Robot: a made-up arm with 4 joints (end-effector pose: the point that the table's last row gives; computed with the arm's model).
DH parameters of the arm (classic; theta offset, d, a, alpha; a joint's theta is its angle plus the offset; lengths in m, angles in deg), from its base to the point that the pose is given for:
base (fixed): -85.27 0 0.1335 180
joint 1: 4.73 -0.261 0.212 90
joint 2: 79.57 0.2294 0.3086 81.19
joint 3: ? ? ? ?
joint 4: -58.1 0 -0.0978 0
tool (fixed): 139.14 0.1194 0 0
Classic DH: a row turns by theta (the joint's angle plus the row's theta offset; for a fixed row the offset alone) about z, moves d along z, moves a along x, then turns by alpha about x.
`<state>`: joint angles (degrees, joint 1 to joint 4).
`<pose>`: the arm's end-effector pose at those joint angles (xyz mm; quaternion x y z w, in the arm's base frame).
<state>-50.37 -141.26 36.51 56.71</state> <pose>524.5 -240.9 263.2 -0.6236 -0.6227 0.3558 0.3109</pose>
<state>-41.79 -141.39 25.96 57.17</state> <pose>534.4 -302.5 271.5 -0.7017 -0.5778 0.2463 0.3364</pose>
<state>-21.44 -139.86 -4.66 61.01</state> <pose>531.0 -491.2 311.9 -0.8538 -0.3947 -0.0618 0.3337</pose>
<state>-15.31 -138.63 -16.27 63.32</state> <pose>513.4 -563.1 330.7 -0.8807 -0.3113 -0.1696 0.3142</pose>
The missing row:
joint 3: -88.39 -0.2399 -0.056 79.69
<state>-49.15 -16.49 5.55 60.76</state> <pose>284.2 68.8 -1.8 -0.0767 -0.1210 0.1861 0.9720</pose>
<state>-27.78 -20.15 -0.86 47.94</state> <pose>373.7 -75.9 -17.6 -0.1483 -0.0950 -0.1250 0.9764</pose>
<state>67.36 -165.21 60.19 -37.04</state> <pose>-246.3 -398.1 471.6 -0.7487 -0.3993 -0.2481 0.4674</pose>
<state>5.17 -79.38 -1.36 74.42</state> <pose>313.2 -558.7 -5.2 -0.6380 -0.0506 -0.1473 0.7541</pose>
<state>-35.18 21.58 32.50 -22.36</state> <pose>218.1 -55.3 103.1 0.3275 0.1358 -0.5846 0.7298</pose>
